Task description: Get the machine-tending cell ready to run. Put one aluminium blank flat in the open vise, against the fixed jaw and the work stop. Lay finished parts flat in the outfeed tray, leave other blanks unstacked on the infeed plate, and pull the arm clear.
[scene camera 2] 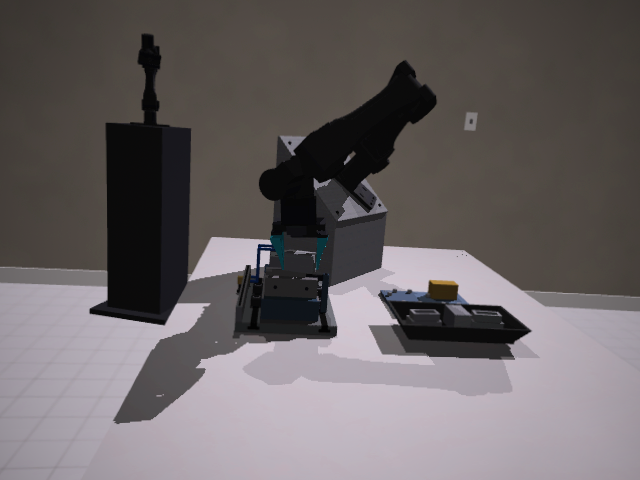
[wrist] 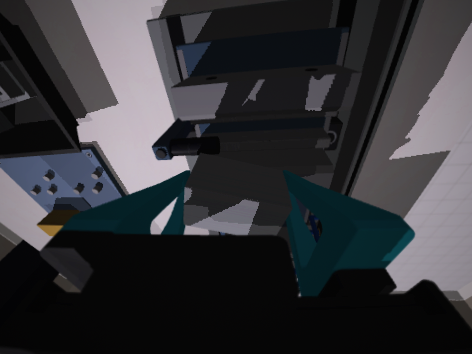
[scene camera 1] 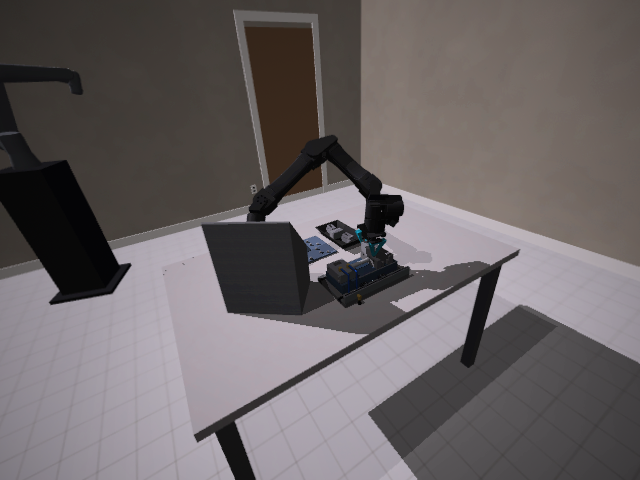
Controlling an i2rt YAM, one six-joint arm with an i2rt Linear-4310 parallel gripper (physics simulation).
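Pixels of known places: gripper, fingertip midpoint: (scene camera 2: 300, 269) (wrist: 236, 177) (scene camera 1: 368, 251); arm's base at its link origin: (scene camera 2: 345, 180) (scene camera 1: 254, 236).
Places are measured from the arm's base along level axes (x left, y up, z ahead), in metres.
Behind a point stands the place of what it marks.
My gripper (scene camera 1: 373, 253) @[x 0.003, y -0.144, z 0.414 m] (scene camera 2: 299, 267) @[x 0.003, y -0.144, z 0.414 m] (wrist: 236, 177) @[x 0.003, y -0.144, z 0.414 m] is shut on a grey aluminium blank (scene camera 2: 298, 262) @[x 0.001, y -0.127, z 0.427 m] (wrist: 225, 185) @[x 0.010, y -0.118, z 0.427 m], with a teal finger at each side. The blank is at the vise (scene camera 1: 338, 283) @[x -0.099, y -0.188, z 0.261 m] (scene camera 2: 289, 308) @[x 0.009, y -0.199, z 0.498 m], behind and above the top of the near jaw (scene camera 2: 290, 287) (wrist: 200, 102); its underside and any contact with the vise are hidden. A black rod on a blue bracket (wrist: 195, 146) @[x 0.035, y -0.148, z 0.430 m] lies between that jaw and the blank. The black outfeed tray (scene camera 2: 454, 333) @[x 0.314, y -0.217, z 0.446 m] (wrist: 61, 121) @[x 0.188, y -0.203, z 0.389 m] holds grey parts (scene camera 2: 423, 315) @[x 0.254, y -0.199, z 0.423 m] (scene camera 2: 486, 316) @[x 0.371, y -0.199, z 0.372 m] and a plain grey block (scene camera 2: 455, 314) @[x 0.313, y -0.196, z 0.396 m] between them.
The blue infeed plate (scene camera 1: 321, 249) @[x 0.230, y -0.235, z 0.271 m] (scene camera 2: 413, 296) @[x 0.220, y -0.235, z 0.190 m] (wrist: 25, 167) @[x 0.319, y -0.235, z 0.270 m] has several pegs. An orange block (scene camera 2: 443, 290) @[x 0.285, y -0.214, z 0.179 m] (wrist: 56, 221) @[x 0.282, y -0.207, z 0.180 m] is at the plate. A big grey machine box (scene camera 1: 253, 268) @[x -0.114, y -0.053, z -0.014 m] (scene camera 2: 359, 248) @[x 0.062, y -0.167, z 0.057 m] stands behind the vise in scene camera 2. Blue pipes (scene camera 2: 257, 263) @[x -0.120, y -0.169, z 0.325 m] rise beside the vise.
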